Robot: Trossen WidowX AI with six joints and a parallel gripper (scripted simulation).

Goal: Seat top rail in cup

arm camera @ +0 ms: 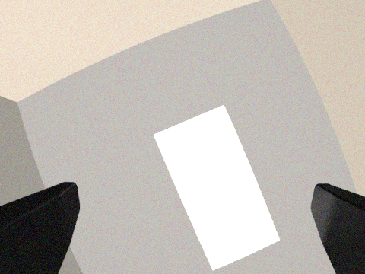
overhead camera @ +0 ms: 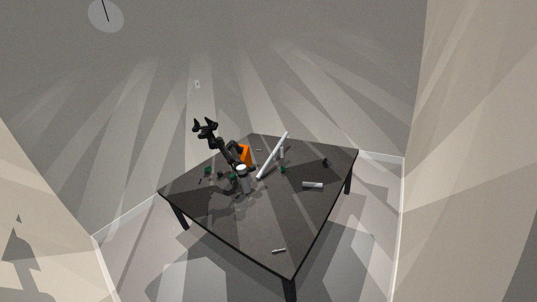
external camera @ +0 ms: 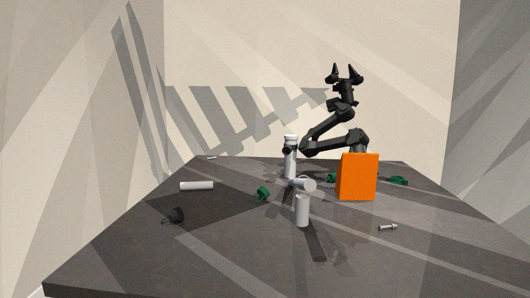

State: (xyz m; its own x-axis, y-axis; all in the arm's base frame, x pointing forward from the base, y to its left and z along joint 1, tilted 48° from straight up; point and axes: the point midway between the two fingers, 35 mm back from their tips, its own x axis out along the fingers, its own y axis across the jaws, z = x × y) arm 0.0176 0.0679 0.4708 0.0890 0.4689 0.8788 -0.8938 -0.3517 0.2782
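Right now my gripper tip is 40 cm above the dark rail-end cup, 24 cm short of it and 13 cm to the right of it. From my gripper tip the other things lie so: white tube 62 cm ahead, 54 cm below, 32 cm to the left; then green band 54 cm below, 29 cm behind, 9 cm to the left; then line post 58 cm to the left, 45 cm below, 18 cm ahead.
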